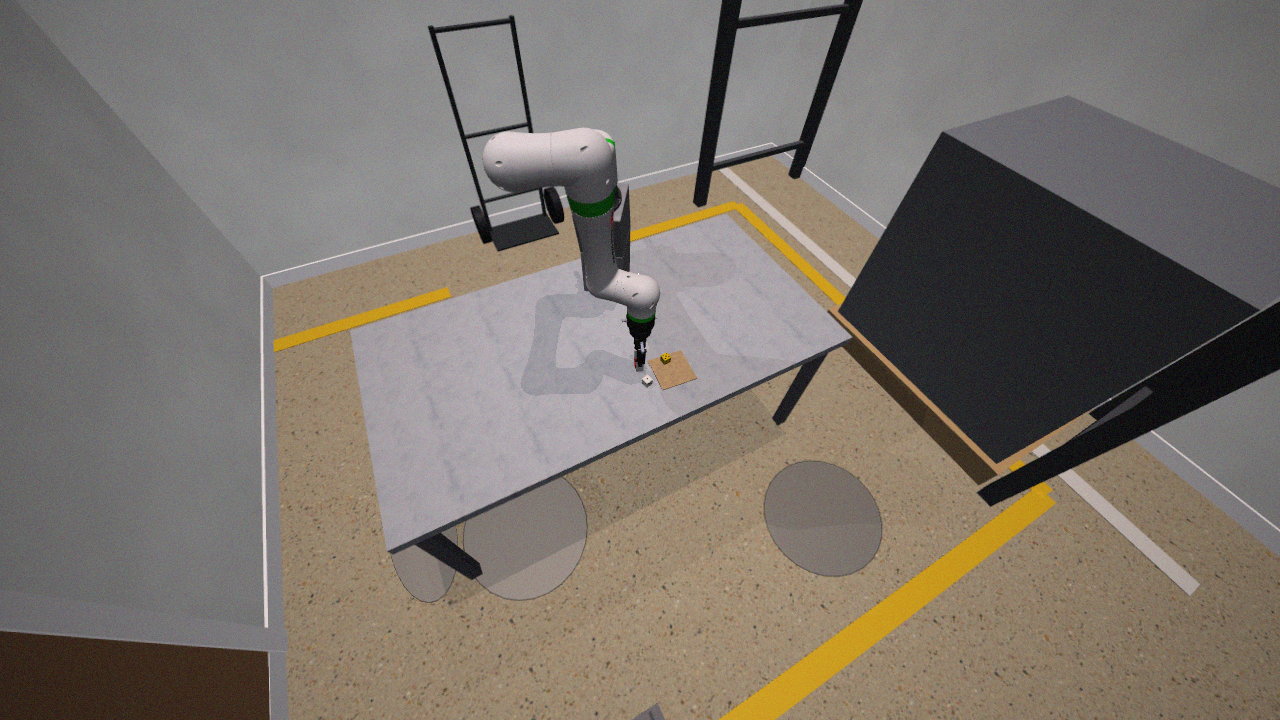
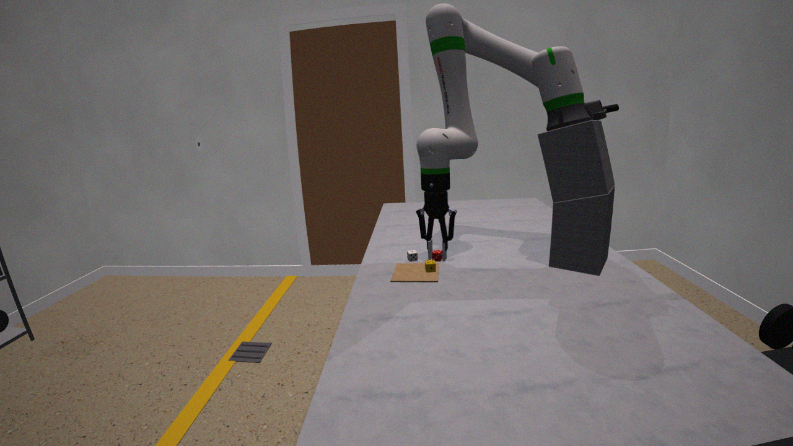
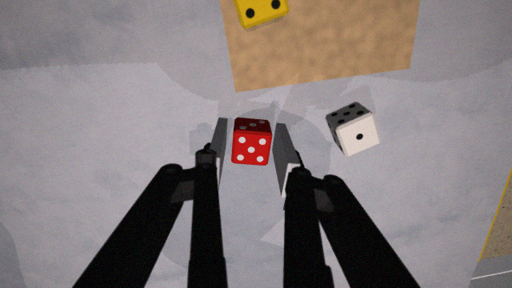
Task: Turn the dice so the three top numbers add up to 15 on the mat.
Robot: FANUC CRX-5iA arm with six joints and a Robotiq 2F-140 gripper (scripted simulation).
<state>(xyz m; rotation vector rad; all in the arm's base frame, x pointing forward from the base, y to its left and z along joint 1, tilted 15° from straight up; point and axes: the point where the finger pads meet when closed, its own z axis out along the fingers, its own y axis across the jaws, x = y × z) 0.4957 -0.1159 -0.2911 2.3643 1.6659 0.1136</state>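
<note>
Now: hand 2 cm above the red die. From my hand the other things lie so: tan mat 8 cm ahead, 10 cm to the left, 3 cm below; yellow die 3 cm ahead, 10 cm to the left, 2 cm below; white die 8 cm ahead, 1 cm to the right, 2 cm below.
</note>
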